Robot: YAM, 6 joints.
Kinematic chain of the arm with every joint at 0, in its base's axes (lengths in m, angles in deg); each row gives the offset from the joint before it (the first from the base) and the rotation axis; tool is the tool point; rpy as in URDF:
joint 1: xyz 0 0 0.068 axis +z
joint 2: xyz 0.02 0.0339 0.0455 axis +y
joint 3: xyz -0.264 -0.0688 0 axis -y
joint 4: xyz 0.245 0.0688 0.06 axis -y
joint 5: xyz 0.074 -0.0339 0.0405 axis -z
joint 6: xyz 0.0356 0 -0.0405 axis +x
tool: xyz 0 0 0 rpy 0 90 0
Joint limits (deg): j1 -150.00..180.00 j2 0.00..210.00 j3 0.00..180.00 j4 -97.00..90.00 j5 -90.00..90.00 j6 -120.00..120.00
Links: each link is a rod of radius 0.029 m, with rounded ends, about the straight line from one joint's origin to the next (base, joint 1, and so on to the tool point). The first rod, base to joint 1, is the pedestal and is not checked.
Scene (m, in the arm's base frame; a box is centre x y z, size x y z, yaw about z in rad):
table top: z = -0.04
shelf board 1: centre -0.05 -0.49 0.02 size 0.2 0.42 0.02 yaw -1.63
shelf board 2: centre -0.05 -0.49 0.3 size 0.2 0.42 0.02 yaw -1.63
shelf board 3: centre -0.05 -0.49 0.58 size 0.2 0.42 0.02 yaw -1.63
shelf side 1: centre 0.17 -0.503 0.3 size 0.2 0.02 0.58 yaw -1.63
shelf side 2: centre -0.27 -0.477 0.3 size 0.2 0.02 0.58 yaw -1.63
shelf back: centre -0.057 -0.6 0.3 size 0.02 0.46 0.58 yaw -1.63
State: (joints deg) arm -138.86 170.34 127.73 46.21 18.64 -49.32
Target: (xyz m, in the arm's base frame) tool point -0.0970 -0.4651 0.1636
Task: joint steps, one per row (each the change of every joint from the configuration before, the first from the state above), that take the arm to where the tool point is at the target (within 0.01 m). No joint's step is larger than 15 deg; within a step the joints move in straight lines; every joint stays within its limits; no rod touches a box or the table.
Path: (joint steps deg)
1: -2.23 -9.31 -12.38 -1.59 0.79 -1.11
2: -2.23 -9.31 -12.37 -1.58 0.80 -1.11
3: -2.22 -9.31 -12.38 -1.59 0.79 -1.10
4: -2.23 -9.30 -12.38 -1.59 0.79 -1.11
5: -2.23 -9.31 -12.37 -1.59 0.79 -1.11
6: 11.46 -8.53 -9.60 2.57 0.82 1.38
7: 11.45 -8.53 -9.60 2.57 0.81 1.39
8: 11.46 -8.53 -9.60 2.57 0.82 1.38
9: 11.45 -8.53 -9.60 2.57 0.81 1.39
10: 0.99 8.84 11.25 -0.01 -1.19 0.00
11: 0.98 8.85 11.24 -0.02 -1.20 0.00
12: 0.99 8.84 11.24 -0.02 -1.20 0.00
13: 0.98 8.84 11.24 -0.01 -1.19 0.00

